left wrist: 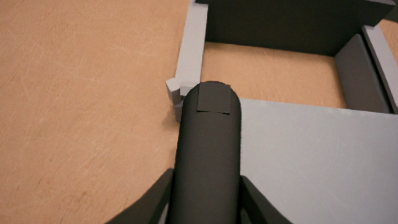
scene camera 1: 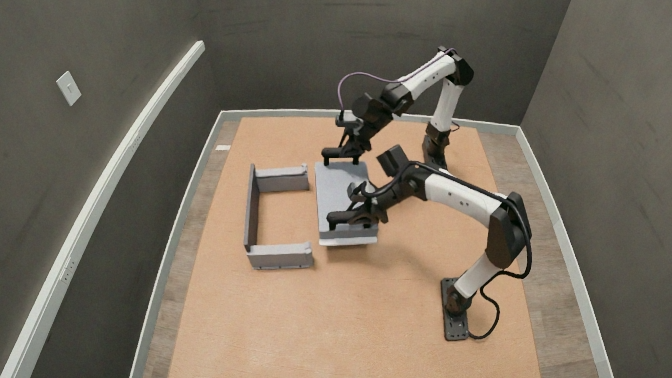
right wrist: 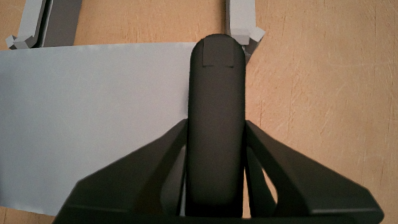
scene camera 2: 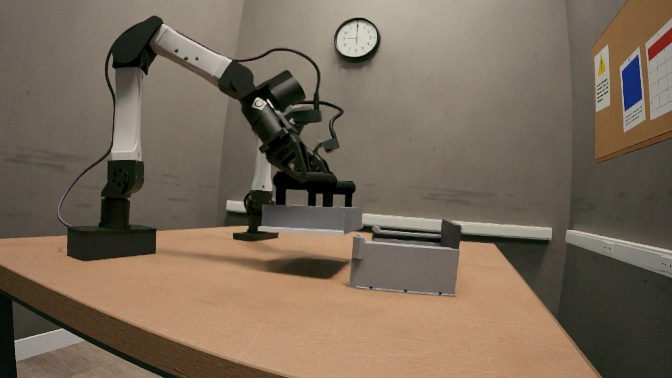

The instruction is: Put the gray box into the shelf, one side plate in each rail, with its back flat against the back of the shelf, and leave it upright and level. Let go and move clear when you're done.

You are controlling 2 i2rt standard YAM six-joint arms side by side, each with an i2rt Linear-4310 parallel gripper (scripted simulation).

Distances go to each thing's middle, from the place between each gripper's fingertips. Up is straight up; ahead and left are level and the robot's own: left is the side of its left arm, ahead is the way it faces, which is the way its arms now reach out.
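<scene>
Back plate [scene camera 1: 252, 185]: 100 mm below my right hand [scene camera 2: 307, 182], 270 mm ahead of it, 160 mm to the left of it. Gray box [scene camera 2: 319, 220]: my right hand is 120 mm to the right of it, 20 mm past it, 50 mm above it.
Back plate: 300 mm ahead of my left hand, 80 mm to the right of it, 90 mm below it. Gray box: 120 mm to the right of my left hand, 20 mm ahead of it, 50 mm below it.
</scene>
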